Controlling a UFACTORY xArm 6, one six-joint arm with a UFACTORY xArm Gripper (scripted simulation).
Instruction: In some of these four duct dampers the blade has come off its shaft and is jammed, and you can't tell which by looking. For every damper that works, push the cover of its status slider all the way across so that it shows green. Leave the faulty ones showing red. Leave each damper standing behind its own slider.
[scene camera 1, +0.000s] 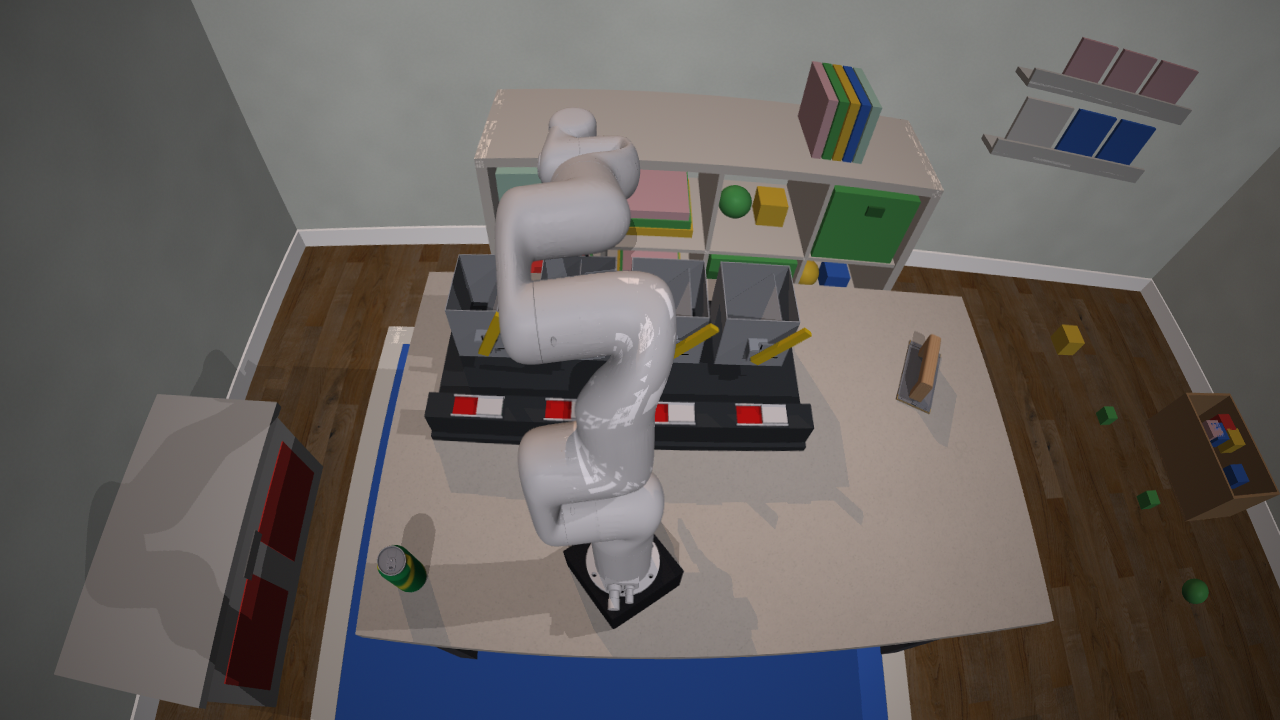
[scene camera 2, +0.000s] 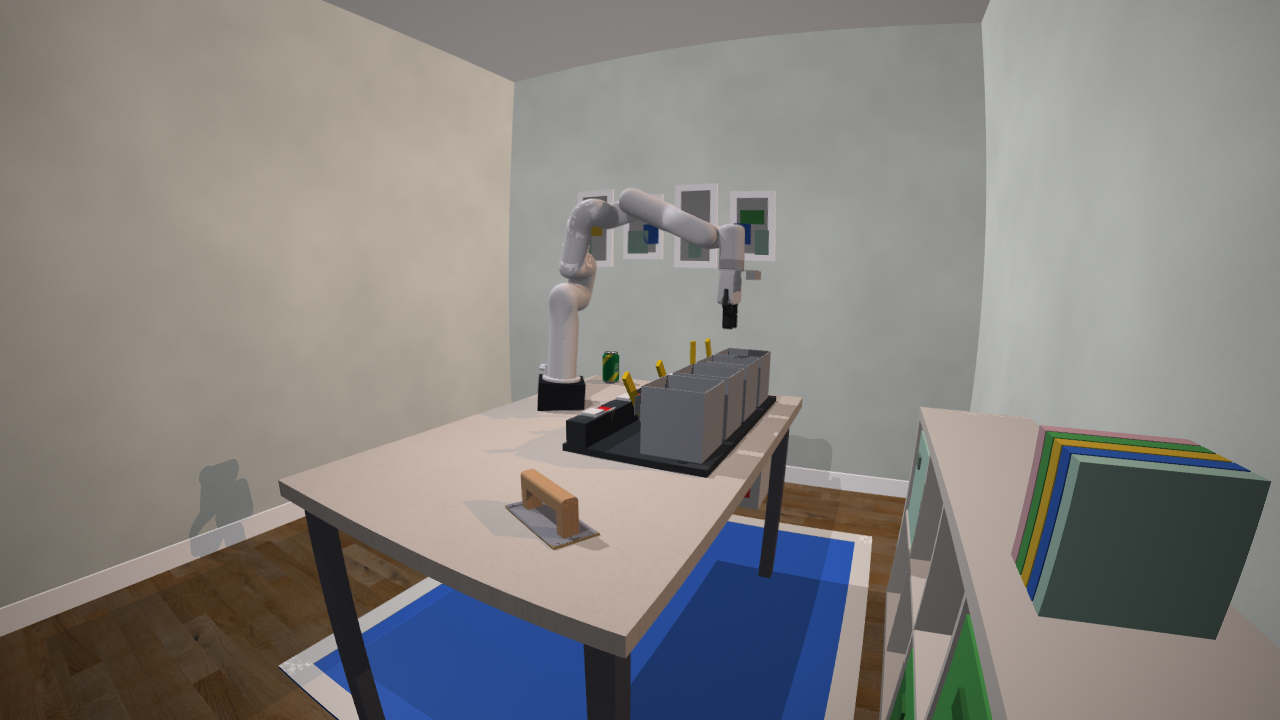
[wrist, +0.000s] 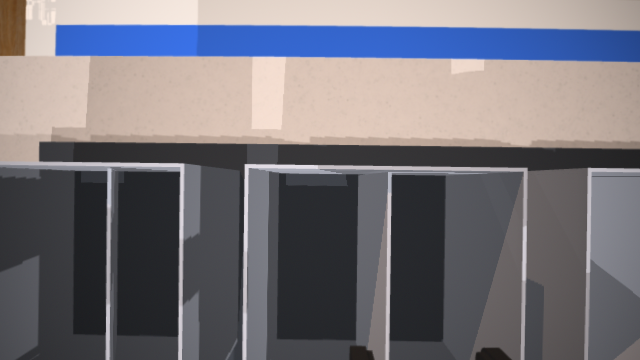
Labels:
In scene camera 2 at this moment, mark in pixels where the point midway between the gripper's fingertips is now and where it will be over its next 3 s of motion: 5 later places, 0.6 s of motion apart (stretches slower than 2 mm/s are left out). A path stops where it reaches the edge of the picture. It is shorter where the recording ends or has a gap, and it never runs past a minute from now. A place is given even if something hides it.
My gripper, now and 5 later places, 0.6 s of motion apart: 729, 328; 739, 325; 744, 323; 743, 324; 720, 330; 706, 332

